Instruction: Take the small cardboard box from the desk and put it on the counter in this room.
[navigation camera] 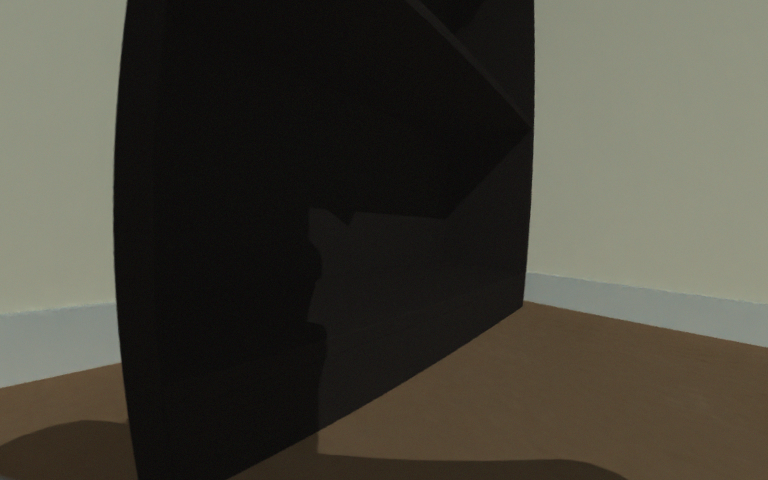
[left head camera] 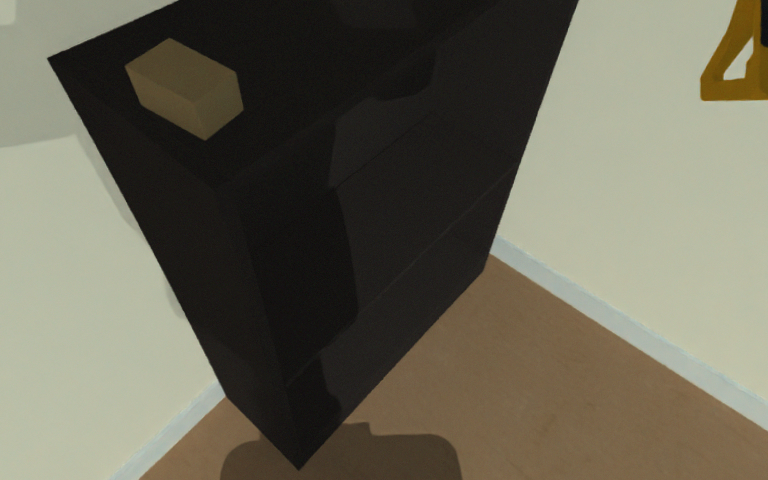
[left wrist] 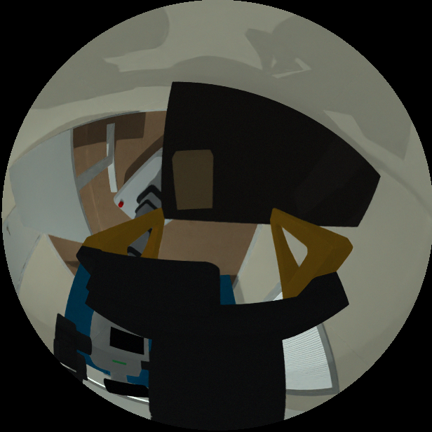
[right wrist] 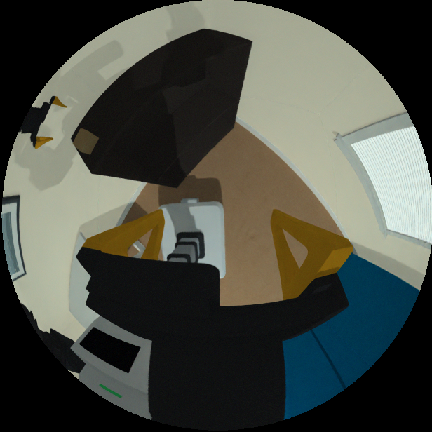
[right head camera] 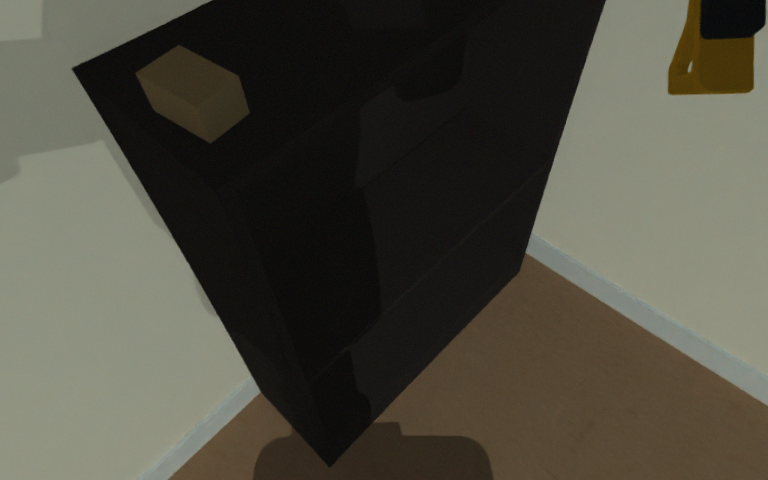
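Frame: origin at the left arm's base, x ahead, y left, z up, level; metres.
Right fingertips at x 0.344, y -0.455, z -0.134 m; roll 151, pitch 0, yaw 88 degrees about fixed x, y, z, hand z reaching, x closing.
Observation:
A point is followed by its place in that frame.
The small cardboard box (left head camera: 184,84) @(y -0.041, x 0.556, z -0.300 m) (right head camera: 192,93) @(y -0.046, x 0.550, z -0.300 m) (left wrist: 193,180) (right wrist: 86,141) is a plain tan block. It rests flat on the top of the tall black counter (left head camera: 396,215) @(y -0.306, x 0.859, z -0.894 m) (right head camera: 430,198) @(y -0.325, x 0.908, z -0.894 m) (left wrist: 285,150) (right wrist: 150,115) (navigation camera: 254,169), near one end and inside the edges. My left gripper (left wrist: 216,213) (right wrist: 58,122) is open and empty, apart from the box and drawn back from it. My right gripper (right wrist: 217,215) is open and empty, well away from the box; part of it shows at the upper right in both head views. I cannot identify the desk in these views.
Pale walls meet behind the black counter, with a light baseboard (left head camera: 623,328) @(y -0.984, x 0.810, z -1.365 m) (navigation camera: 651,291) @(y -0.887, x 0.899, z -1.326 m) above the brown floor (left head camera: 509,367) @(y -0.649, x 0.715, z -1.409 m) (navigation camera: 509,396) @(y -0.401, x 0.636, z -1.410 m). My white base (right wrist: 212,240) stands close to the counter. A blue surface (right wrist: 370,310) and a window (right wrist: 400,175) are at the right in the right wrist view.

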